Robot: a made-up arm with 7 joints.
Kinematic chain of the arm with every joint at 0, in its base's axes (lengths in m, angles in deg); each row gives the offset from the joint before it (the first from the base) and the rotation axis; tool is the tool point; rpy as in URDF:
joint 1: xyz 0 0 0.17 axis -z
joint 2: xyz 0 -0.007 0.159 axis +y
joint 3: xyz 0 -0.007 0.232 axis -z
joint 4: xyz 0 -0.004 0.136 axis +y
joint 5: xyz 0 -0.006 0.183 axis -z
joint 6: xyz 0 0 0.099 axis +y
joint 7: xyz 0 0 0.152 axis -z
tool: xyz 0 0 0 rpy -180 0 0
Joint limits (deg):
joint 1: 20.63..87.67
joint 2: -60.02..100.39
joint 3: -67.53..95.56
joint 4: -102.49..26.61
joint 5: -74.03..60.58
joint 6: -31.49..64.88
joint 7: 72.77..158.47
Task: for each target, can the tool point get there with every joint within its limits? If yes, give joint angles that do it. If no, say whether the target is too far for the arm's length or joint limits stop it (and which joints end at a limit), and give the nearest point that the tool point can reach.
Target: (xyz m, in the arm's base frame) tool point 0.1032 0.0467 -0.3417
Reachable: no: joint limits stop it (at a limit: joint 1, joint 2, joint 4, joint 6) | nearest point 0.0458 0.3653 0.1026 | short by 0.550 m
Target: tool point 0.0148 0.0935 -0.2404
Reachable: no: joint limits stop it (at a limit: joint 1, joint 2, joint 4, joint 6) | nearest point -0.0057 0.3665 0.0969 | short by 0.434 m
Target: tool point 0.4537 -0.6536 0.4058
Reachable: yes | joints 52.92 81.58 40.42 3.52 -54.43 10.48 83.63
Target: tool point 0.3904 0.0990 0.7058
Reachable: yes | joints 40.07 67.47 50.83 -84.93 29.86 -19.64 89.68
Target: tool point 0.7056 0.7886 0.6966
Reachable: no: too far | nearest point 0.3305 0.5476 0.6025 | short by 0.456 m
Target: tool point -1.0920 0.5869 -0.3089
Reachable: no: too far | nearest point -0.5664 0.3044 0.2238 | short by 0.800 m
